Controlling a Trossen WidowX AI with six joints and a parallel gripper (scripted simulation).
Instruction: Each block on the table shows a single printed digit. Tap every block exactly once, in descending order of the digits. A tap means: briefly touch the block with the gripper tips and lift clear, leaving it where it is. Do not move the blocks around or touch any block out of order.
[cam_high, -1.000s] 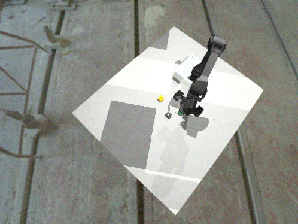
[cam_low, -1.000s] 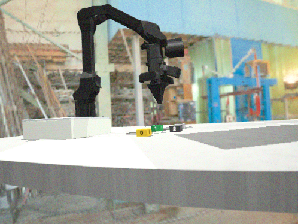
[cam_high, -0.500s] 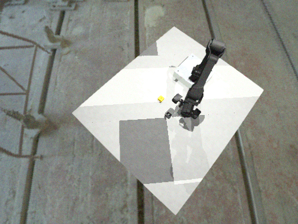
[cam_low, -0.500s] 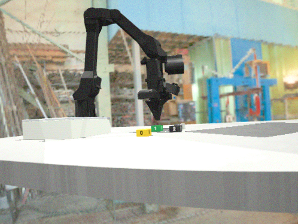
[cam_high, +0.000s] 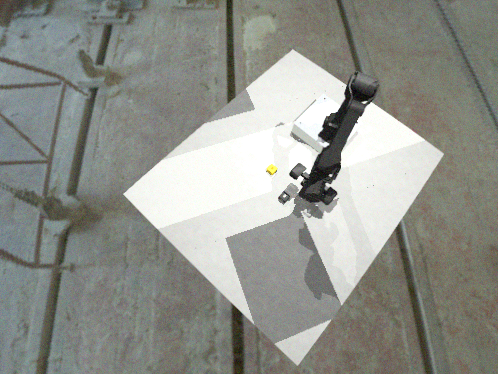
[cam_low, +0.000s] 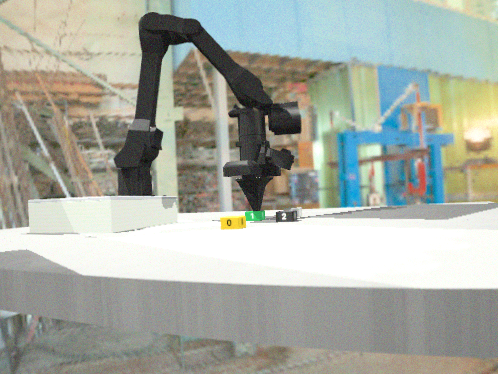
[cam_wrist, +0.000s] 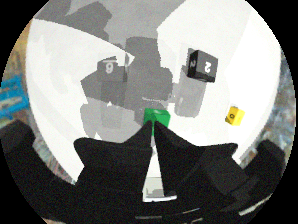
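The green block lies 1 cm to the right of my gripper tip and 1 cm below it. From my gripper tip the other things lie so: yellow block (17 cm to the right, 2 cm ahead, 1 cm below); then black block (8 cm ahead, 6 cm to the right, 1 cm below).
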